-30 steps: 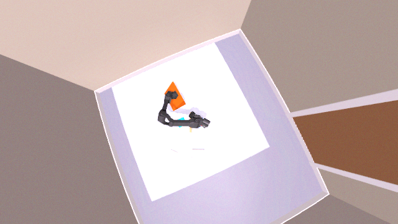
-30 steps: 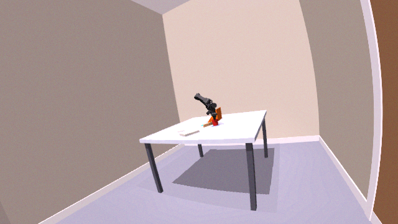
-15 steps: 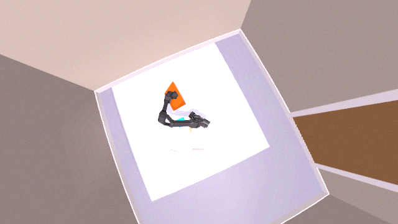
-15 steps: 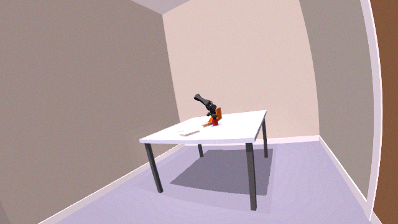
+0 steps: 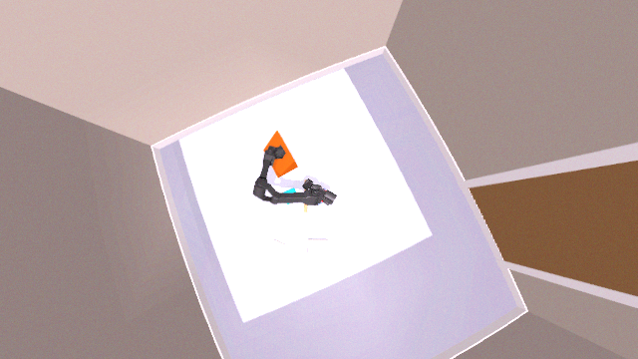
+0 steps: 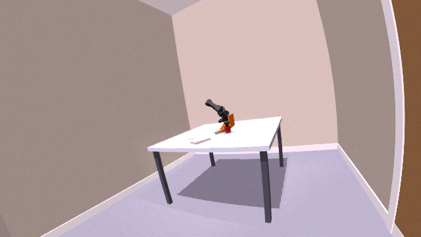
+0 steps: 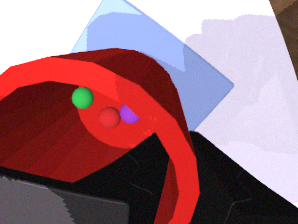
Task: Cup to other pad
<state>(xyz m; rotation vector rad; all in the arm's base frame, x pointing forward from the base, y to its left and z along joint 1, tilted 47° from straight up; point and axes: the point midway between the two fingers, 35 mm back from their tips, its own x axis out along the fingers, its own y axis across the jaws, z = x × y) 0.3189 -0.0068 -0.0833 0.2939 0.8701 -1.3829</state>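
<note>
My gripper tip is 5 cm above the pale blue pad, 3 cm short of it and 1 cm to the right of it. Round my gripper tip: wooden bar: 7 cm to the right, 3 cm below, 3 cm behind; red cup: 3 cm ahead, 1 cm to the left; flat white block: 31 cm ahead, 20 cm to the right, 3 cm below.
</note>
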